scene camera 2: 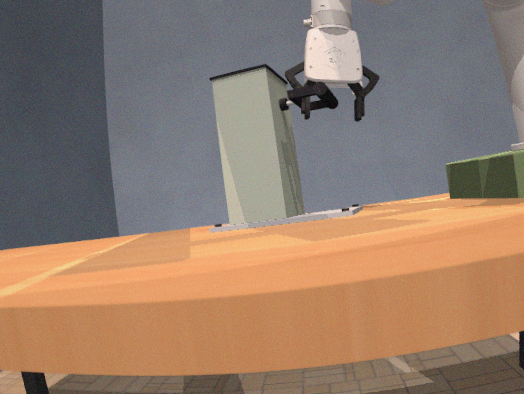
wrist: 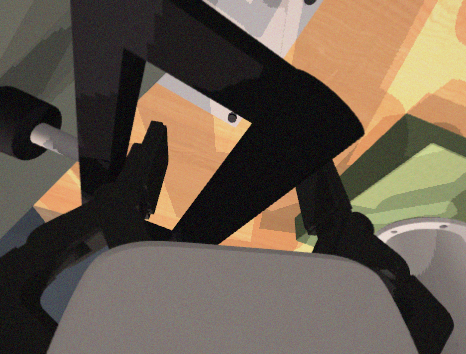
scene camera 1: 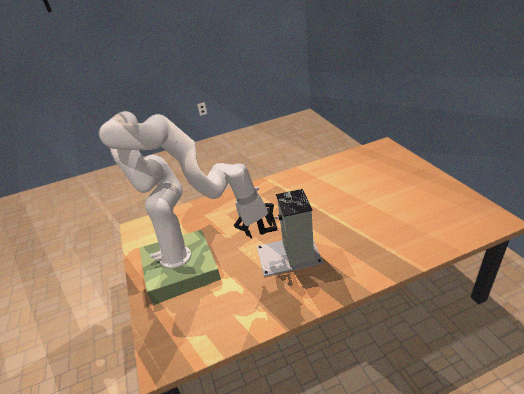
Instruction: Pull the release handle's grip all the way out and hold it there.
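The release handle is a black rectangular loop (scene camera 1: 268, 231) (scene camera 2: 325, 96) (wrist: 270, 160). A pale rod (wrist: 50, 140) joins it to a black collar (scene camera 2: 284, 104) (wrist: 15, 125) on the side of a tall grey-green post (scene camera 1: 298, 240) (scene camera 2: 250, 145). A short length of rod shows between collar and loop. My gripper (scene camera 1: 261, 229) (scene camera 2: 332, 115) (wrist: 239, 153) is open and points down over the handle. In the wrist view the grip bar runs between the two fingers, with one finger over the inside of the loop and the other on the robot's base side. The bar's near end is hidden by the gripper body.
The post stands on a light grey plate (scene camera 1: 270, 257) (scene camera 2: 320, 217) (wrist: 280, 30) with dark bolts, on a wooden table (scene camera 1: 400, 200) (scene camera 2: 250, 330). The arm's green base block (scene camera 1: 185, 285) (scene camera 2: 480, 177) (wrist: 415, 175) stands on the side of the post where the handle is.
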